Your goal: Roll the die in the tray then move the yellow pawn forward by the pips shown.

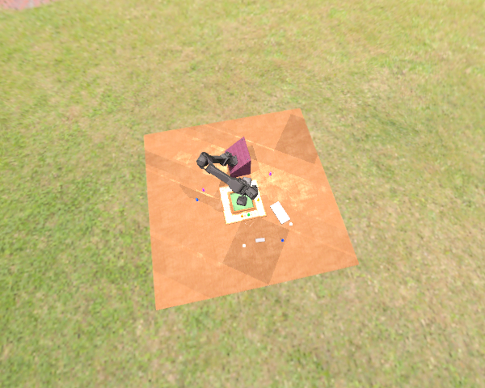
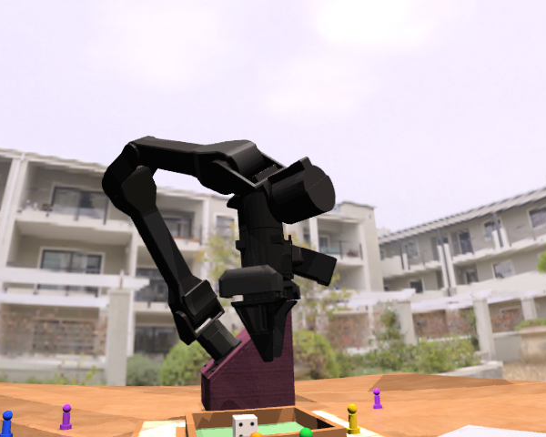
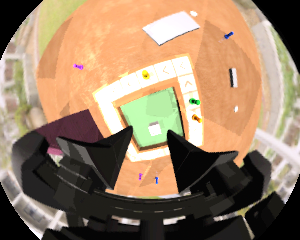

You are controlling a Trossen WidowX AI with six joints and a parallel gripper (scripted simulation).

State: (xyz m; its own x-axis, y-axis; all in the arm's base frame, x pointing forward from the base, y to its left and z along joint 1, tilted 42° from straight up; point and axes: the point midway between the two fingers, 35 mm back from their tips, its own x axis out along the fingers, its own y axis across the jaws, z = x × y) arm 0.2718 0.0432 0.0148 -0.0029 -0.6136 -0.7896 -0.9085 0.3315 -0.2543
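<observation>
The yellow pawn is 90 mm to the left of my gripper tip, 80 mm below it and 20 mm ahead of it. Also, from my gripper tip: white die (80 mm below, 40 mm to the right); green pawn (110 mm ahead, 80 mm below); green-floored tray (100 mm below, 20 mm to the right).
</observation>
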